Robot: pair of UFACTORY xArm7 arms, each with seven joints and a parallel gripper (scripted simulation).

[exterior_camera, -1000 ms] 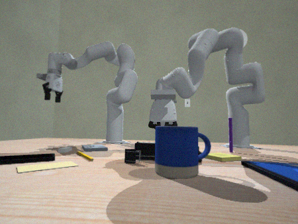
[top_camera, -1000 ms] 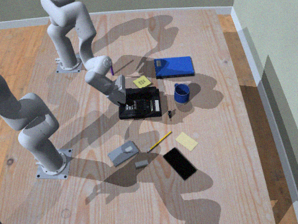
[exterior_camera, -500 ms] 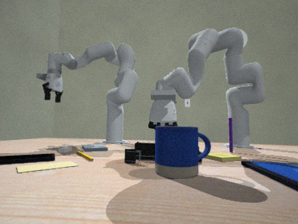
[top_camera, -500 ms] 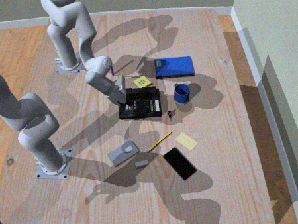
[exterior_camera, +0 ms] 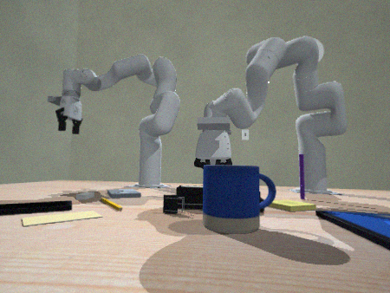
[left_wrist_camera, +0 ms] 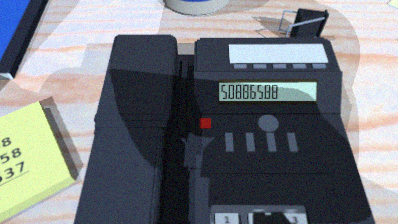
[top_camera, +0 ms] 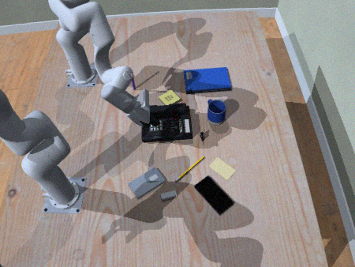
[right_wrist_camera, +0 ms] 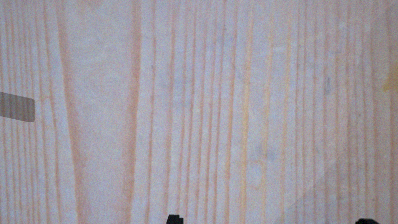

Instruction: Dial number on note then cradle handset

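Observation:
My left hand is 70 mm to the right of the handset, 40 mm short of it and 10 mm above it. From my left hand the other things lie so: binder clip (200 mm ahead, 60 mm to the right, 40 mm below); purple stick (260 mm to the left, 100 mm behind, 10 mm above); yellow note (170 mm to the left, 70 mm ahead, 50 mm below).

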